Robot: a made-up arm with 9 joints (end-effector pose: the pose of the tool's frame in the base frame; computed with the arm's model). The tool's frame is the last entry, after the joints.
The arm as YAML. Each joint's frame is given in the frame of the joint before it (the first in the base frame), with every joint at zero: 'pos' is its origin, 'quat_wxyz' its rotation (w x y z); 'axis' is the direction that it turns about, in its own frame. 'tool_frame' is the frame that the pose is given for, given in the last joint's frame.
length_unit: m
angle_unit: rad
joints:
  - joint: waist
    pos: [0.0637, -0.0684, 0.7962]
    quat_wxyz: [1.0, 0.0, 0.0, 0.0]
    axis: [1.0, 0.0, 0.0]
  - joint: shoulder
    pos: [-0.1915, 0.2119, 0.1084]
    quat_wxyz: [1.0, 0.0, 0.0, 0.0]
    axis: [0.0, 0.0, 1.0]
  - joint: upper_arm
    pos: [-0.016, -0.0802, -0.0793]
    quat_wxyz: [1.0, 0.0, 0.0, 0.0]
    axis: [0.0, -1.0, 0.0]
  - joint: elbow
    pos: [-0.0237, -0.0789, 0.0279]
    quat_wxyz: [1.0, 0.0, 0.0, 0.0]
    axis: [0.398, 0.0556, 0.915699]
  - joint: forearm
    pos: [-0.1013, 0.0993, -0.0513]
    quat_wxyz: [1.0, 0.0, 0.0, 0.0]
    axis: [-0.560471, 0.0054, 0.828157]
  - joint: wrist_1
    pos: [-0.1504, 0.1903, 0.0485]
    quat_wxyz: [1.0, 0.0, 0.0, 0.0]
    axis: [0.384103, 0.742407, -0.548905]
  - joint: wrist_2
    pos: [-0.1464, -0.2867, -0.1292]
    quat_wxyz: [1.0, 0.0, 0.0, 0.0]
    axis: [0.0, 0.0, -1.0]
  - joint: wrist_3
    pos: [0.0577, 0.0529, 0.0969]
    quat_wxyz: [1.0, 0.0, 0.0, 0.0]
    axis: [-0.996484, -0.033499, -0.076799]
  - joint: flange
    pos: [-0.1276, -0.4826, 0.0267]
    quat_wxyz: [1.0, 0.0, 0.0, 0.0]
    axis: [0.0, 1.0, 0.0]
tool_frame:
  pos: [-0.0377, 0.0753, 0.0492]
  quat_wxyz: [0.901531, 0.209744, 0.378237, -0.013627]
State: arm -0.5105 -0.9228 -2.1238 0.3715 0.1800 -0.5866 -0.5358 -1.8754 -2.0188
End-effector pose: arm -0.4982 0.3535 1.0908 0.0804 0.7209 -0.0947 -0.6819
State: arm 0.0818 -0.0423 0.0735 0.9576 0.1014 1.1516 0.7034 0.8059 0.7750
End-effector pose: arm -0.3915 -0.5342 1.1121 0.2909 -0.1832 0.8641 -0.3677
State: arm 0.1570 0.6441 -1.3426 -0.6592 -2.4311 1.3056 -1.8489 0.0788 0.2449
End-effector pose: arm -0.2169 0.2843 0.7146 0.8251 0.5529 0.0271 -0.1130
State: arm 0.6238 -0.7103 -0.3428 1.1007 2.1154 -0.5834 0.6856 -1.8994 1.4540
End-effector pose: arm -0.1169 0.2162 0.8886 0.0838 -0.5318 0.3869 0.7486
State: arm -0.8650 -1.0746 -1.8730 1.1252 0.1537 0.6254 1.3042 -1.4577 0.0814
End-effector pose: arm -0.7145 0.4912 1.2399 0.0516 -0.7648 -0.0241 0.6417
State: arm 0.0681 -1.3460 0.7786 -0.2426 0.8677 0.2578 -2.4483 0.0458 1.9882
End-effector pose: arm -0.0940 0.3119 0.6510 0.0697 0.5178 -0.8265 0.2094
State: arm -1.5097 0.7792 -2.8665 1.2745 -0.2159 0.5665 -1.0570 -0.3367 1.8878
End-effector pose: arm 0.2095 0.3123 0.8417 0.3515 -0.8636 -0.3297 -0.1484
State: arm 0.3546 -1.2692 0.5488 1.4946 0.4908 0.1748 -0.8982 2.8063 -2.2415
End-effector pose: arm -1.0725 -0.0298 0.7238 0.2520 0.7228 0.4154 -0.4914
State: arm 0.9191 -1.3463 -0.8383 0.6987 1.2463 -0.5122 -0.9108 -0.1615 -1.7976
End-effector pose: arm -0.0826 -0.1785 0.8641 0.1857 0.5893 -0.6592 0.4286
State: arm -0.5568 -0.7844 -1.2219 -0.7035 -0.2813 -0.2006 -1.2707 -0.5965 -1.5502
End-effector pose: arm -0.5176 0.2125 0.8360 0.9079 0.3093 -0.0030 -0.2828
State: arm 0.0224 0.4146 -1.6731 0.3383 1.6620 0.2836 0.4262 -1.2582 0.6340
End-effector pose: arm 0.1506 -0.4365 0.6414 0.3203 -0.0215 -0.9255 -0.2011
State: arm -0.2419 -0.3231 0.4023 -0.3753 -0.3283 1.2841 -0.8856 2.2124 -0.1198
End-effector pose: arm -0.5959 0.6124 1.0115 0.7583 -0.3062 0.2916 -0.4961
